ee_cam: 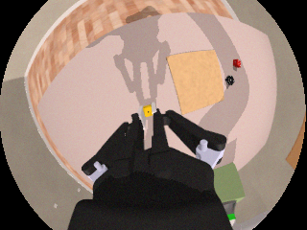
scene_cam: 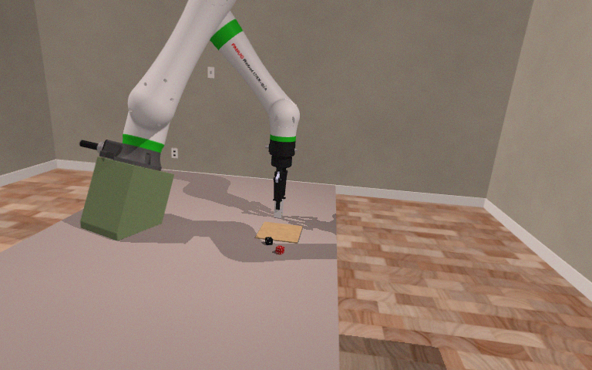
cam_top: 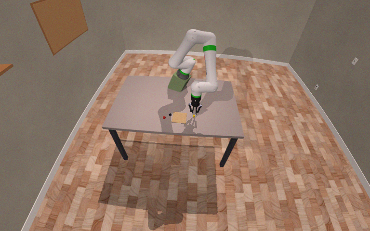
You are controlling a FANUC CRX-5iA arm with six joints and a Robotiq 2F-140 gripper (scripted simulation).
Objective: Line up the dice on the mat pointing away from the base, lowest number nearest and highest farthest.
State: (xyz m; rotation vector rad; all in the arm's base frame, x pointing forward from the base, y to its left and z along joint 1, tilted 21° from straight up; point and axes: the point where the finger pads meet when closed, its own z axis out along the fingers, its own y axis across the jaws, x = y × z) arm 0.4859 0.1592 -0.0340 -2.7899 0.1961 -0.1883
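Now: hand 20 mm short of the tan mat, 140 mm to the left of it and 30 mm above it. The rest, counted from my hand: yellow die (20 mm below); red die (40 mm ahead, 300 mm to the right, 20 mm below); black die (240 mm to the right, 20 mm below).
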